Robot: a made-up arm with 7 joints.
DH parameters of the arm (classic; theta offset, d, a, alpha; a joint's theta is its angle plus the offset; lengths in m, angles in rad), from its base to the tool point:
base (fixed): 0 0.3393 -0.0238 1.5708
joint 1: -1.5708 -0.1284 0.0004 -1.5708
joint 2: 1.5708 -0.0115 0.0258 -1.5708
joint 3: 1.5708 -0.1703 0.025 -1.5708
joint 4: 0 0.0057 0.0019 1.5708
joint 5: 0 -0.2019 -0.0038 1.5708
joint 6: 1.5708 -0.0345 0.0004 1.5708
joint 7: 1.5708 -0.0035 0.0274 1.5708
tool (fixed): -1.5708 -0.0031 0 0
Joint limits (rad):
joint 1: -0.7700..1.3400
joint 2: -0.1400..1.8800
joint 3: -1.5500..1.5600
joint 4: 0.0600..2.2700
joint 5: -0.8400..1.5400
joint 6: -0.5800..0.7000
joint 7: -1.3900..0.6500
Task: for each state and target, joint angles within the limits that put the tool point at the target. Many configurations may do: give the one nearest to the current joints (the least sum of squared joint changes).
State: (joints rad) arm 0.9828 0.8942 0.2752 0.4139 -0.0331 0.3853 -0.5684
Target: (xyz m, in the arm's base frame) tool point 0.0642 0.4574 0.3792
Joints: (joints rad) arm 1.1864 1.2505 0.3574 0.5334 -0.0208 0.4255 -0.4621
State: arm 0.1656 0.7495 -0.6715 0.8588 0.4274 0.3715 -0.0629
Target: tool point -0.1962 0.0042 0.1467
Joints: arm -0.7700 0.0486 -1.3775 1.1318 0.3955 0.3756 -0.0195
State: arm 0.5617 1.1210 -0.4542 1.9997 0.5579 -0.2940 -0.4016
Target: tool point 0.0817 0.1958 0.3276
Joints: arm 0.5075 1.5975 -0.6403 2.1262 0.5546 -0.2910 -0.5987
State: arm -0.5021 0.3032 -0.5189 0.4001 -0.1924 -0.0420 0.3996
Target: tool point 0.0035 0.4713 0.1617
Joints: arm 0.1762 1.0905 -0.4091 0.1839 -0.1932 0.0366 0.6500
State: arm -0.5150 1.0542 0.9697 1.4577 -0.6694 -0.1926 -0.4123
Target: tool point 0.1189 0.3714 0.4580
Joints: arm -0.4884 1.6311 1.1133 1.1456 -0.6850 -0.1824 -0.2489
